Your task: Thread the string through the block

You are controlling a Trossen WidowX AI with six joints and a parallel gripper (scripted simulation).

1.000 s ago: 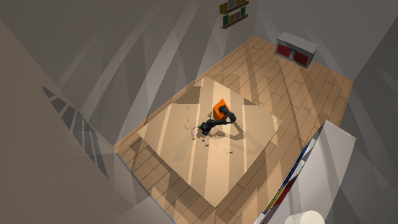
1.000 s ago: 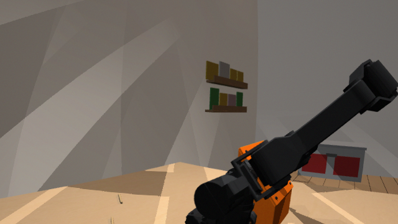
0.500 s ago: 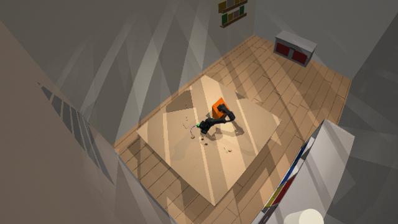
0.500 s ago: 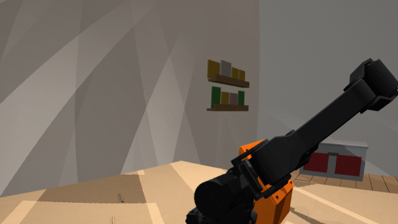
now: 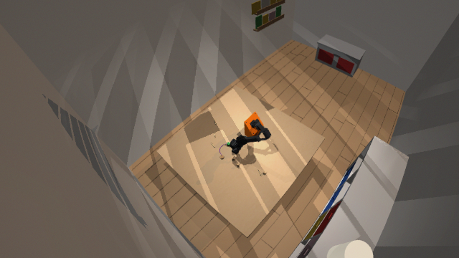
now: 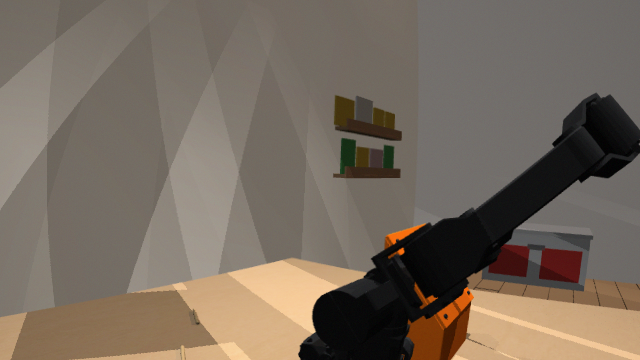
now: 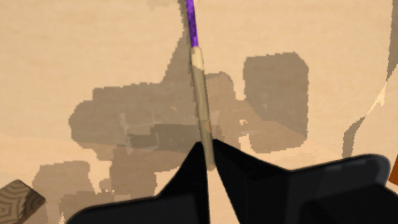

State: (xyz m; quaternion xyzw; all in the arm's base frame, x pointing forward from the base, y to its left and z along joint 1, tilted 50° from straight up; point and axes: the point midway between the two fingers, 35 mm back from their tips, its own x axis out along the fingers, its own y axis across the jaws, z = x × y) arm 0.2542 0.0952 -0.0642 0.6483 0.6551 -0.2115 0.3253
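My gripper tip is now 1 cm short of the thin wooden stick, 4 cm to the left of it and 1 cm below it. Also, from my gripper tip: green block 2 cm ahead, 12 cm to the right, 2 cm above; then round wooden button 17 cm ahead, 7 cm to the right, 1 cm above.
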